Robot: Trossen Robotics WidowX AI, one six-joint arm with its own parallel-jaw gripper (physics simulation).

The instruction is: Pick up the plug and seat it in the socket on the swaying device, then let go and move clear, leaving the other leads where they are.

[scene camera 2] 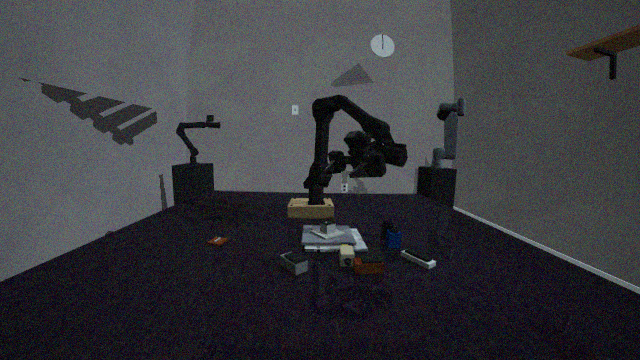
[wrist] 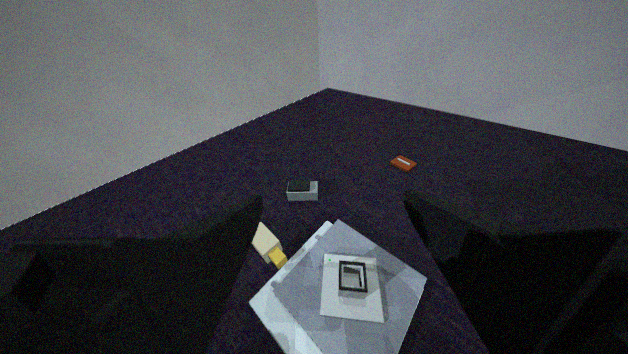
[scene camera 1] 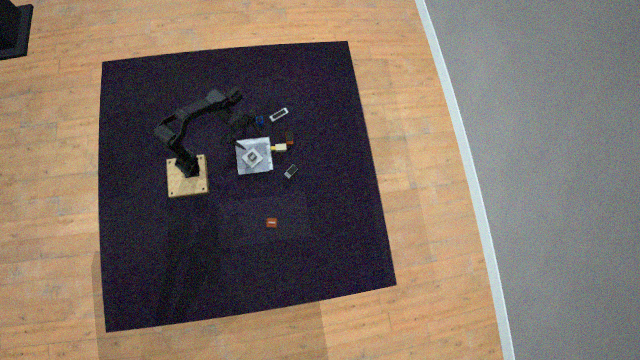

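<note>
The cream plug (scene camera 1: pixel 281 147) (scene camera 2: pixel 346 256) (wrist: pixel 266 242) lies on its side on the dark mat beside the device, its yellow tip toward the device. The device (scene camera 1: pixel 267 162) (scene camera 2: pixel 310 240) (wrist: pixel 395 290) has a light grey top over a white base, with a white plate bearing the black-rimmed socket (scene camera 2: pixel 327 227) (wrist: pixel 340 276). The socket is empty. My gripper (scene camera 1: pixel 251 138) (scene camera 2: pixel 342 173) (wrist: pixel 332 198) is open and empty, raised above and to one side of the device, clear of the plug. In the wrist view the left finger stands close beside the plug's image.
A grey block (scene camera 1: pixel 291 171) (scene camera 2: pixel 295 263) (wrist: pixel 302 191), an orange block (scene camera 1: pixel 289 138) (scene camera 2: pixel 369 265), a white block (scene camera 1: pixel 279 114) (scene camera 2: pixel 418 259) and a blue block (scene camera 1: pixel 259 120) (scene camera 2: pixel 393 239) surround the device. A flat orange piece (scene camera 1: pixel 271 222) (scene camera 2: pixel 218 241) (wrist: pixel 403 163) lies farther off.
</note>
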